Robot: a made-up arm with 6 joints. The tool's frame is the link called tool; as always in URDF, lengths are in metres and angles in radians.
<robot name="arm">
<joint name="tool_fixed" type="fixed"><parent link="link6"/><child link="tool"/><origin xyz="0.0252 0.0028 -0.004" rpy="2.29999 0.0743 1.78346"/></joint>
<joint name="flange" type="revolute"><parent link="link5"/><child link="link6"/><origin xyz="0.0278 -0.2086 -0.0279" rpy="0 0 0"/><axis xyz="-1 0 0"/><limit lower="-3.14" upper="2.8"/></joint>
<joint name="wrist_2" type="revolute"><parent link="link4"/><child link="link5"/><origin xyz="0.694 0.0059 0.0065" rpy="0 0 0"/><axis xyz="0 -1 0"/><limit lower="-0.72" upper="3.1"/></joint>
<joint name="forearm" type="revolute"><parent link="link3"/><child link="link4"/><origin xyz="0.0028 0.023 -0.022" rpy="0 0 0"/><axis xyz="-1 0 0"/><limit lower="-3.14" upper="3.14"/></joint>
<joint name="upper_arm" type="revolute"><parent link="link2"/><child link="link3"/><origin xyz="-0.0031 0.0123 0.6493" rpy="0 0 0"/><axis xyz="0 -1 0"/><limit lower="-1.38" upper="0.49"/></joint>
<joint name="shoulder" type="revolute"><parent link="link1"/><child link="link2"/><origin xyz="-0.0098 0.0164 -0.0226" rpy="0 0 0"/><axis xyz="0 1 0"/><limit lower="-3.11" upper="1.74"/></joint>
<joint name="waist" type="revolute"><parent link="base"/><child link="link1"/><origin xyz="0.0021 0.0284 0.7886" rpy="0 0 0"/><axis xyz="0 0 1"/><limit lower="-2.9" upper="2.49"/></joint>
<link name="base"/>
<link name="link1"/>
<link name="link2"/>
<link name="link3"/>
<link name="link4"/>
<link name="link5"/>
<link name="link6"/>
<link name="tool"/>
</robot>
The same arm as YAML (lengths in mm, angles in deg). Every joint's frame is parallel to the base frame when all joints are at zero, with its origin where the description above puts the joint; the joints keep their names.
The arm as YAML. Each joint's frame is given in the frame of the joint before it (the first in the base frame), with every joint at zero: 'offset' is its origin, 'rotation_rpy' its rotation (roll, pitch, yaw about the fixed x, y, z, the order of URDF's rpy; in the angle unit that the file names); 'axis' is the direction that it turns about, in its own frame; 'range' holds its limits. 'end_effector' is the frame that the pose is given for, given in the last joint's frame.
length_unit: mm
angle_unit: deg
chain:
  - id: waist
    offset: [2.1, 28.4, 788.6]
    rotation_rpy: [0.0, 0.0, 0.0]
    axis: "+z"
    range: [-166.16, 142.67]
  - id: shoulder
    offset: [-9.8, 16.4, -22.6]
    rotation_rpy: [0.0, 0.0, 0.0]
    axis: "+y"
    range: [-178.19, 99.69]
  - id: upper_arm
    offset: [-3.1, 12.3, 649.3]
    rotation_rpy: [0.0, 0.0, 0.0]
    axis: "-y"
    range: [-79.07, 28.07]
  - id: forearm
    offset: [2.8, 23.0, -22.0]
    rotation_rpy: [0.0, 0.0, 0.0]
    axis: "-x"
    range: [-179.91, 179.91]
  - id: wrist_2
    offset: [694.0, 5.9, 6.5]
    rotation_rpy: [0.0, 0.0, 0.0]
    axis: "-y"
    range: [-41.25, 177.62]
  - id: flange
    offset: [27.8, -208.6, -27.9]
    rotation_rpy: [0.0, 0.0, 0.0]
    axis: "-x"
    range: [-179.91, 160.43]
end_effector:
  offset: [25.2, 2.8, -4.0]
  rotation_rpy: [131.78, 4.26, 102.18]

